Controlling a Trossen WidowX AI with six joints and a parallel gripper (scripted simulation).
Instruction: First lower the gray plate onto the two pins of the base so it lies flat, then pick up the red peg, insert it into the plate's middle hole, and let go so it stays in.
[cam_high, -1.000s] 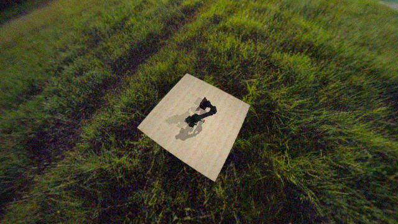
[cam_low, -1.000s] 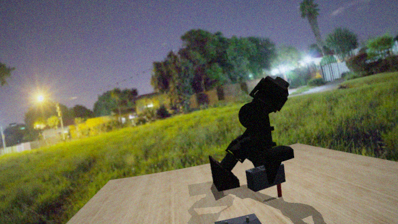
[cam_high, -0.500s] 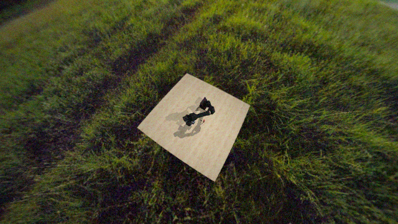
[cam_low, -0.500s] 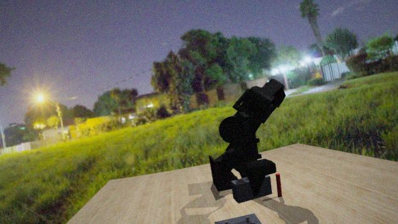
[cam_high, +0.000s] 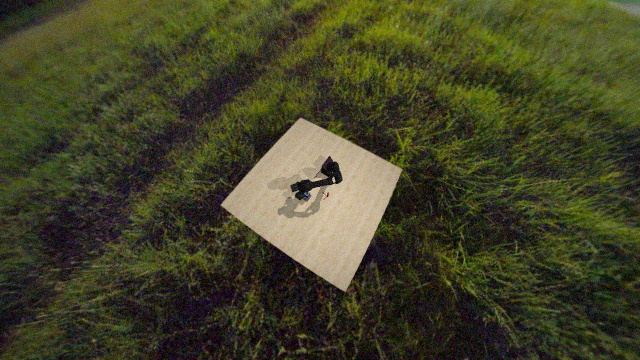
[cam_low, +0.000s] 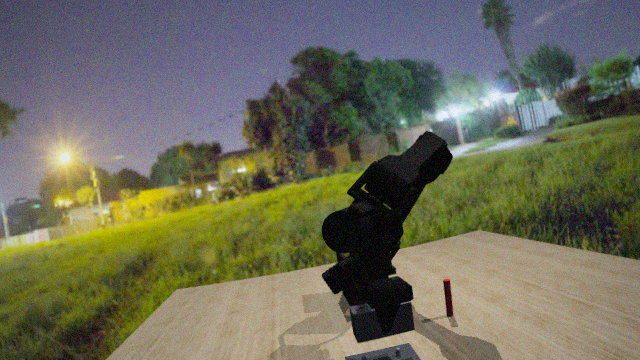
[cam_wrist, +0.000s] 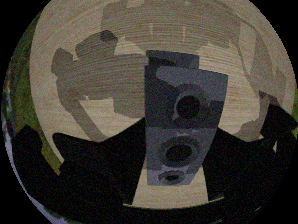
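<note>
Now: gripper tip 90 mm past the red peg, 190 mm to the right of it and 30 mm above it. Also, from my gripper tip: gray plate 30 mm above.
</note>
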